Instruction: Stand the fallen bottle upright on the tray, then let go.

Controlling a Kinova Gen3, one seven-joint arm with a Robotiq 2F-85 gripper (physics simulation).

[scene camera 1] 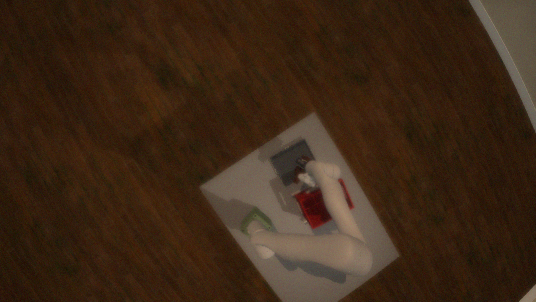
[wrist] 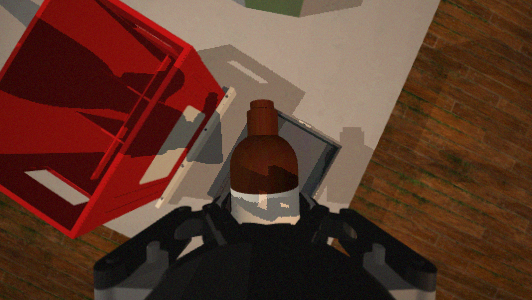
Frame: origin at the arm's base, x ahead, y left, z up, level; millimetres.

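Seen in the pictures: gripper, between the fingertips: [wrist: 265, 200]; arm's base, origin of its link: [scene camera 1: 256, 227].
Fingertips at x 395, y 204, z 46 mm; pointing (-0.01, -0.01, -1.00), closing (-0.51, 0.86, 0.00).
Pixels of each thing's top centre, then the offset from my fingertips to it. "pt": a spot on its surface instead. Level surfaces: height alone.
- brown bottle, centre of its top: [wrist: 264, 180] [scene camera 1: 303, 171] dx -25, dy -16, dz +34 mm
- dark grey tray, a spot on its surface: [wrist: 312, 152] pt dx -100, dy +70, dz -183 mm
- red open box, a spot on its surface: [wrist: 197, 70] [scene camera 1: 300, 198] pt dx -91, dy -168, dz -45 mm
- pale strip, a spot on its surface: [wrist: 197, 145] pt dx +23, dy -159, dz -159 mm
- light table top, height of its surface: dz -189 mm
A brown bottle [scene camera 1: 298, 175] [wrist: 265, 162] with a white label is held by my gripper [wrist: 265, 200], whose fingers are shut on it at the label. In the wrist view its neck points away from the palm. The bottle is over or near the dark grey tray [scene camera 1: 284, 161] [wrist: 312, 152], which lies beyond it in the wrist view. The bottle's base is hidden by the gripper, and its exact tilt and height above the tray cannot be told. In the scene view the gripper is small, blurred and partly hidden by the arm.
A red open box [scene camera 1: 300, 202] [wrist: 197, 70] stands close beside the tray, with a pale strip [wrist: 197, 145] along its near side. A green block-like object [scene camera 1: 245, 225] [wrist: 277, 6] stands farther off, by the arm's base. The light table top [scene camera 1: 235, 185] ends close beyond the tray.
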